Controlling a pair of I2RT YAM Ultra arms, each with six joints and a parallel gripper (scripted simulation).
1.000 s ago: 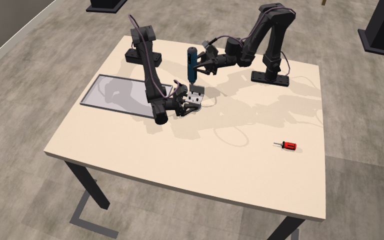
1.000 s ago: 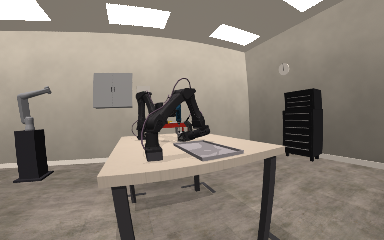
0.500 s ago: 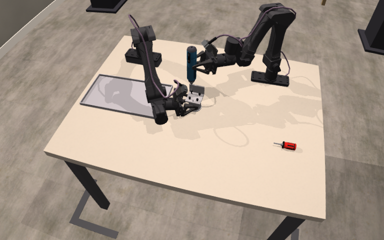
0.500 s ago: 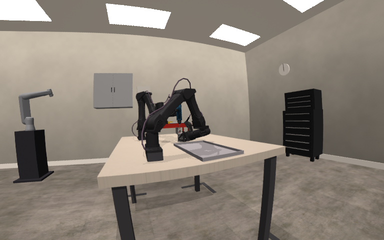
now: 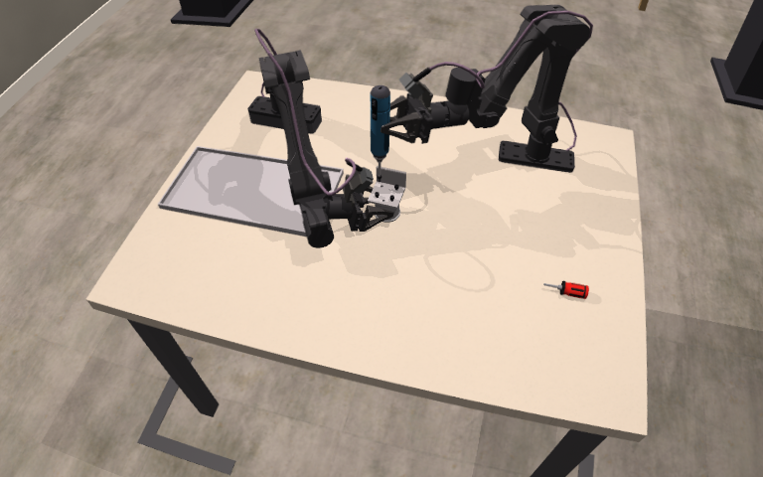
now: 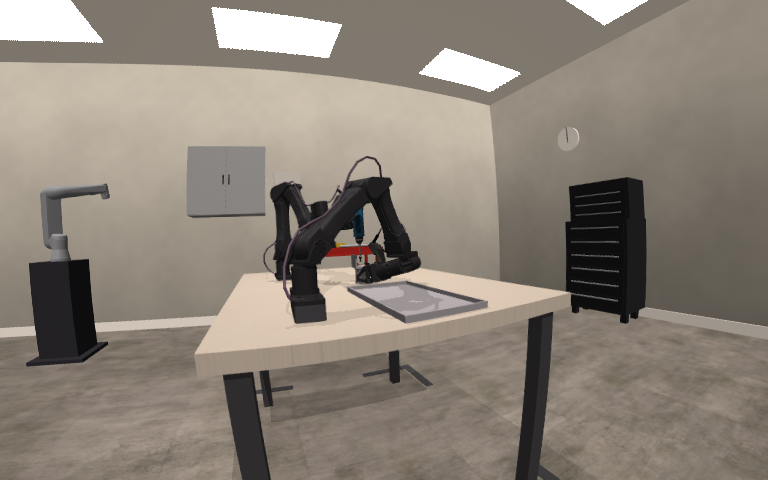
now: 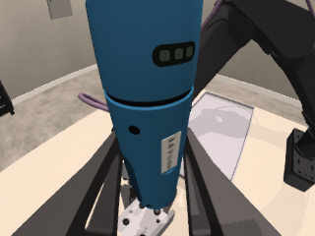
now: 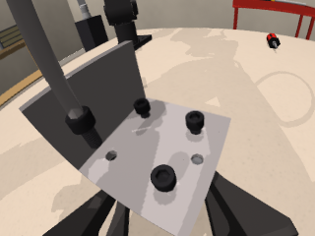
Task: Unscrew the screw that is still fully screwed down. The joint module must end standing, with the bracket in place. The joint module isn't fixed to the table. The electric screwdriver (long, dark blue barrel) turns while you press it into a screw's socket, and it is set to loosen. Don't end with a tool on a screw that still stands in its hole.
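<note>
My right hand is 5 cm below the grey L-shaped bracket. From my right hand the other things lie so: shallow grey tray: 35 cm to the right, 2 cm below; small red-handled screwdriver: 43 cm to the left, 14 cm ahead, 1 cm below.
</note>
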